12 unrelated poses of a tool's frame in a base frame.
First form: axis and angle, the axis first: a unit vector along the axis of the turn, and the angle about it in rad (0 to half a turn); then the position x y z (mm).
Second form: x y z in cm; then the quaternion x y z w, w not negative. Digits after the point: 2 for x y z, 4 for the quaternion.
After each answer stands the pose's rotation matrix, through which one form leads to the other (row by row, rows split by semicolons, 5 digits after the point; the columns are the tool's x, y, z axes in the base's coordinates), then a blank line. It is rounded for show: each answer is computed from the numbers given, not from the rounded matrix.
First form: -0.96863 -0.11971 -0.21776 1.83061 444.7 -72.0 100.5
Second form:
44.47 -7.20 10.05 -0.7679 -0.0949 -0.1726 0.6095
0.92239 0.35620 0.14943; -0.06471 -0.23889 0.96889; 0.38081 -0.90336 -0.19730

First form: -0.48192 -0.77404 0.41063 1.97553 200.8 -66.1 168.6
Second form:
20.08 -6.61 16.86 -0.4023 -0.6462 0.3428 0.5506
-0.07007 0.14246 -0.98732; 0.89737 0.44129 -0.00002; 0.43569 -0.88599 -0.15876

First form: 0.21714 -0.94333 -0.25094 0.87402 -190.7 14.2 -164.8
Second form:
-19.07 1.42 -16.48 0.0919 -0.3992 -0.1062 0.9060
0.65864 0.11907 -0.74298; -0.26583 0.96055 -0.08172; 0.70394 0.25133 0.66431

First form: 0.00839 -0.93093 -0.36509 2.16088 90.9 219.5 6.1
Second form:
9.09 21.95 0.61 0.0074 -0.8212 -0.3221 0.4709
-0.55632 0.29120 -0.77828; -0.31551 0.79243 0.52202; 0.76874 0.53596 -0.34897

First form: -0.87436 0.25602 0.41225 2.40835 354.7 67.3 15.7
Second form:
35.47 6.73 1.57 -0.8163 0.2390 0.3849 0.3585
0.58953 -0.66609 -0.45693; -0.11427 -0.62876 0.76916; -0.79962 -0.40123 -0.44678

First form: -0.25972 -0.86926 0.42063 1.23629 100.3 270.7 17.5
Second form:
10.03 27.07 1.75 -0.1505 -0.5038 0.2438 0.8150
0.37361 -0.24567 -0.89446; 0.54896 0.83585 -0.00027; 0.74770 -0.49092 0.44715

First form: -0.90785 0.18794 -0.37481 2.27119 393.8 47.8 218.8
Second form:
39.38 4.78 21.88 -0.8232 0.1704 -0.3399 0.4216
0.71089 0.00598 0.70328; -0.56717 -0.58643 0.57829; 0.41589 -0.80998 -0.41349

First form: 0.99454 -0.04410 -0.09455 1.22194 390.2 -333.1 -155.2
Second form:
39.02 -33.31 -15.52 0.5705 -0.0253 -0.0542 0.8191
0.99284 0.05999 -0.10333; -0.11772 0.34310 -0.93189; -0.02045 0.93738 0.34771

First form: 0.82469 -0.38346 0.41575 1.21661 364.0 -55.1 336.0
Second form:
36.40 -5.51 33.60 0.4713 -0.2191 0.2376 0.8206
0.79106 -0.59650 -0.13571; 0.18339 0.44287 -0.87763; 0.58361 0.66937 0.45973

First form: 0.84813 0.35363 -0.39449 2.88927 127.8 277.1 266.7
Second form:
12.78 27.71 26.67 0.8414 0.3508 -0.3914 0.1258
0.44754 0.68884 -0.57028; 0.49186 -0.72219 -0.48633; -0.74685 -0.06285 -0.66202

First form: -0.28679 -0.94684 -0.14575 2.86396 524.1 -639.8 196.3
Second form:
52.41 -63.98 19.63 -0.2840 -0.9377 -0.1443 0.1384
-0.80036 0.57264 -0.17751; 0.49274 0.79698 0.34932; 0.34151 0.19212 -0.92003

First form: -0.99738 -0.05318 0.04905 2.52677 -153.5 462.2 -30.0
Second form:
-15.35 46.22 -3.00 -0.9506 -0.0507 0.0468 0.3026
0.99049 0.06808 -0.11956; 0.12466 -0.81174 0.57056; -0.05821 -0.58004 -0.81250

